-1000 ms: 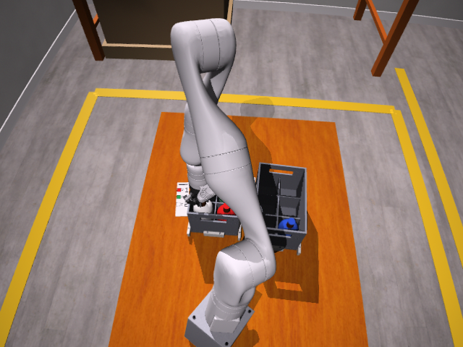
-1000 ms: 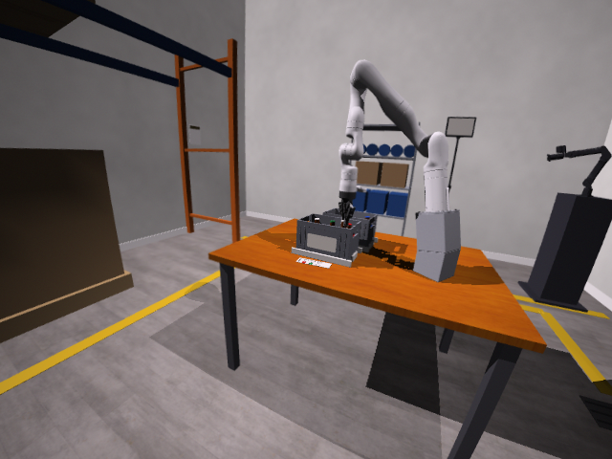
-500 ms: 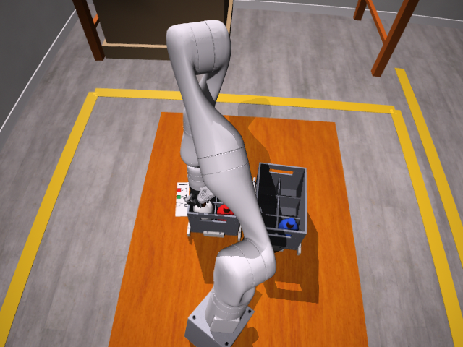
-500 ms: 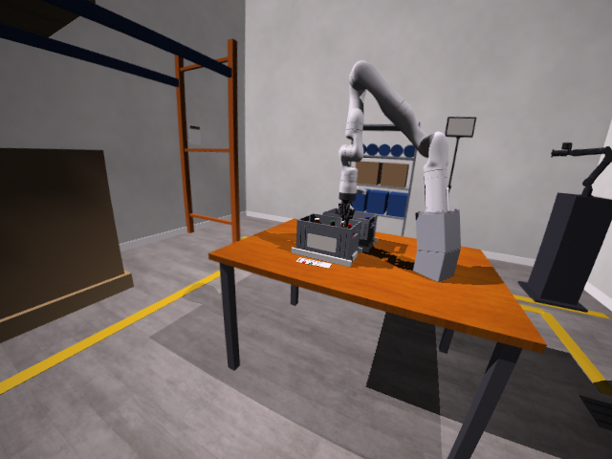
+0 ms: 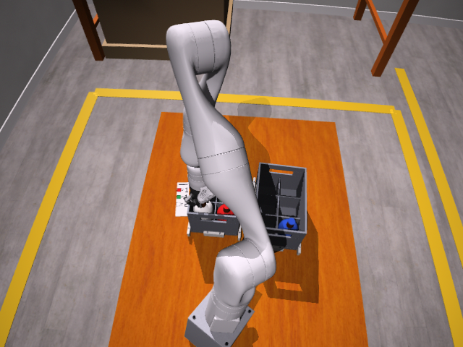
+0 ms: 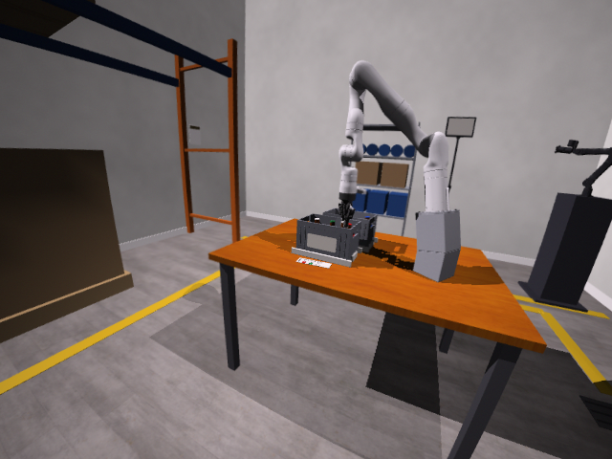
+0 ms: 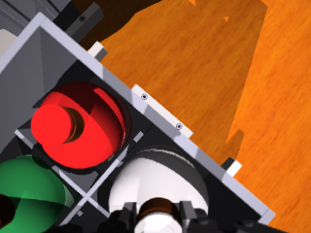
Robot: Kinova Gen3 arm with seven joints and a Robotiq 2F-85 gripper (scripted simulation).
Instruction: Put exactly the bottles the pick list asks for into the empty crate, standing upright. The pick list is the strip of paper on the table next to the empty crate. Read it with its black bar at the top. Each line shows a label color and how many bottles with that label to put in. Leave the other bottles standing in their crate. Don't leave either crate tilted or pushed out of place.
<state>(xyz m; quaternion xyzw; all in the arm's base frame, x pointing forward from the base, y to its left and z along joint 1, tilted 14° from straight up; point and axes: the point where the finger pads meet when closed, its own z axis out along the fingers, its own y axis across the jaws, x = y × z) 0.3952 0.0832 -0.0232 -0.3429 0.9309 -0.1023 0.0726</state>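
My gripper is now 100 mm above the red bottle and 90 mm to the left of it. The rest, counted from my hand: pick list 190 mm below, 100 mm to the left, 100 mm ahead; blue bottle 320 mm to the right, 100 mm below, 50 mm behind; green bottle 100 mm below, 90 mm to the right, 90 mm ahead.
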